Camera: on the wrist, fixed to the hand. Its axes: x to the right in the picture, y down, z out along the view.
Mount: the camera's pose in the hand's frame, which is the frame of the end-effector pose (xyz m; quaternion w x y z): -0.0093 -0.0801 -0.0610 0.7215 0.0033 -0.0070 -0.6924
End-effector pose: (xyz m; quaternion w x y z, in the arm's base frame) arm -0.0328 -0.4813 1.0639 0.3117 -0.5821 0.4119 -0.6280
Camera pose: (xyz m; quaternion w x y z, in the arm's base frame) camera -0.0848 -0.4264 1.1310 0.2051 0.7085 0.1101 0.6662
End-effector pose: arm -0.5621 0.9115 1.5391 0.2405 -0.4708 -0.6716 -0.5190
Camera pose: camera -0.6388 0.8502 1.5149 0.1890 -0.1225 0.8140 0.5355
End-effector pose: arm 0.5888 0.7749 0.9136 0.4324 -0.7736 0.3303 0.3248
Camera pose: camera 0.6602 0.7558 0.9827 0.5417 -0.7831 -0.2993 -0.0607
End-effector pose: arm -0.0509 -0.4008 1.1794 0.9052 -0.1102 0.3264 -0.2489
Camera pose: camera -0.1268 -0.4664 1.1669 0.4834 -0.3043 0.1520 -0.8066
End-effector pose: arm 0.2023 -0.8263 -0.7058 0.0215 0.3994 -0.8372 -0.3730
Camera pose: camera 0.2813 -0.8892 -0.7108 0.2499 -0.8653 0.3289 0.2840
